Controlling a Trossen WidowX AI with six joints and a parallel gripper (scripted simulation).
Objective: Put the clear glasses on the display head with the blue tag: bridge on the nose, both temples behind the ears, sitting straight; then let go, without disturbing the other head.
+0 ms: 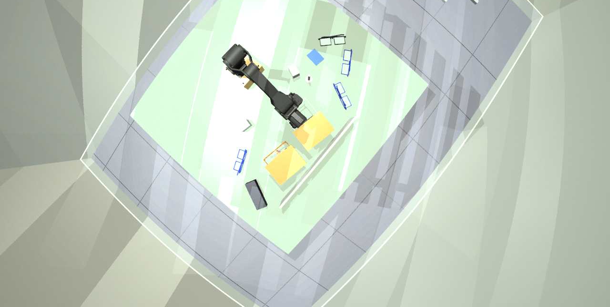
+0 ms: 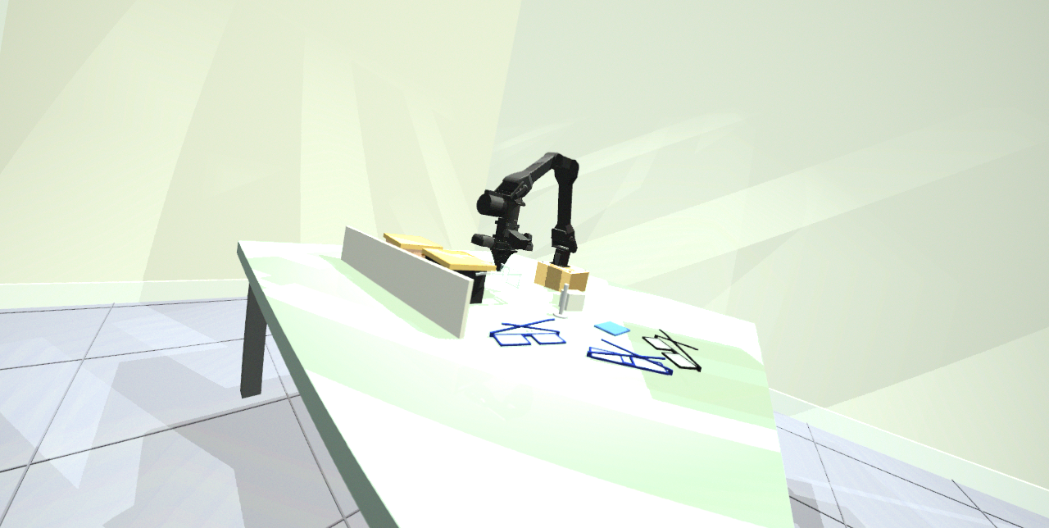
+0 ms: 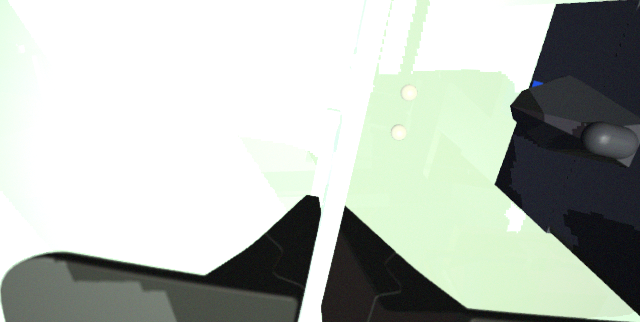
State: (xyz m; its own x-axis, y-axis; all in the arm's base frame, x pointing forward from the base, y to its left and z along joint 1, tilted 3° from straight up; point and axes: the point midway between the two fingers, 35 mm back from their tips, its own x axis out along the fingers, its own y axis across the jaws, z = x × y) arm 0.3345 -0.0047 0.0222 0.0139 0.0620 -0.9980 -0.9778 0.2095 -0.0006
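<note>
Now: the black display head 140 mm ahead of my gripper tip, 10 mm to the left of it and 10 mm below it. Also, from my gripper tip: long panel 280 mm ahead, 110 mm to the right, 10 mm below; then small post 40 mm behind, 210 mm to the left, 40 mm below; then blue tag 90 mm behind, 330 mm to the left, 60 mm below.
</note>
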